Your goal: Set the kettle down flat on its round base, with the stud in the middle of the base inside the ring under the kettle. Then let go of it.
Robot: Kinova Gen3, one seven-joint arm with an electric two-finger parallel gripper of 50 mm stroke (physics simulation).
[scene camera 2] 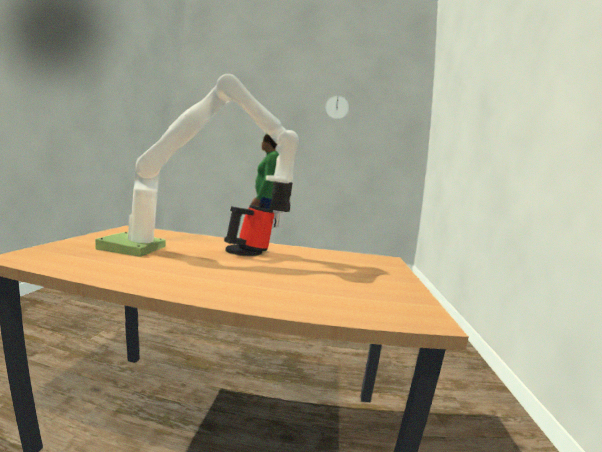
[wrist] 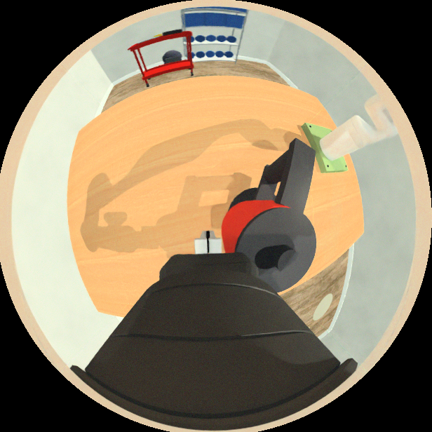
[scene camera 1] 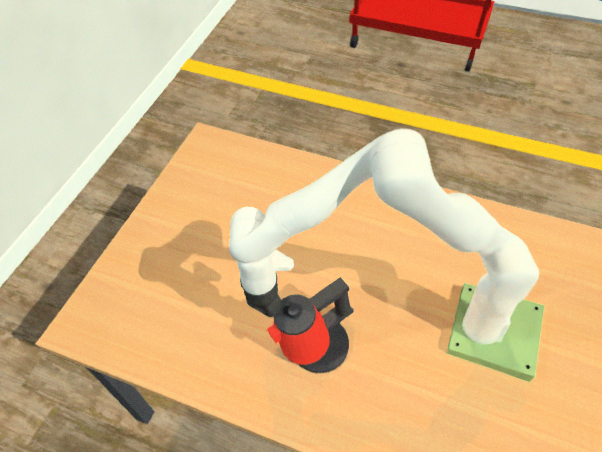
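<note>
The red kettle (scene camera 1: 306, 341) (scene camera 2: 257, 229) (wrist: 232, 223) with a black lid and handle is tilted on its round black base (scene camera 1: 342, 348) (scene camera 2: 235, 249) (wrist: 243, 196). Its body leans away from the arm's mount and sits off to one side of the base. Its handle points toward the arm's mount. The stud and the ring are hidden under the kettle. My gripper (scene camera 2: 276, 219) (wrist: 207, 237) is shut and empty, pointing down beside the upper part of the body, on the side away from the handle. I cannot tell whether it touches the kettle. The kettle hides the fingers in scene camera 1.
The arm's green mounting plate (scene camera 1: 520, 332) (scene camera 2: 114, 244) (wrist: 334, 165) is on the wooden table (scene camera 1: 175, 200) (scene camera 2: 300, 300) (wrist: 150, 115), on the handle's side. A red cart (scene camera 1: 417, 26) (wrist: 168, 69) stands on the floor beyond the table. A person (scene camera 2: 266, 175) in green stands behind it in scene camera 2.
</note>
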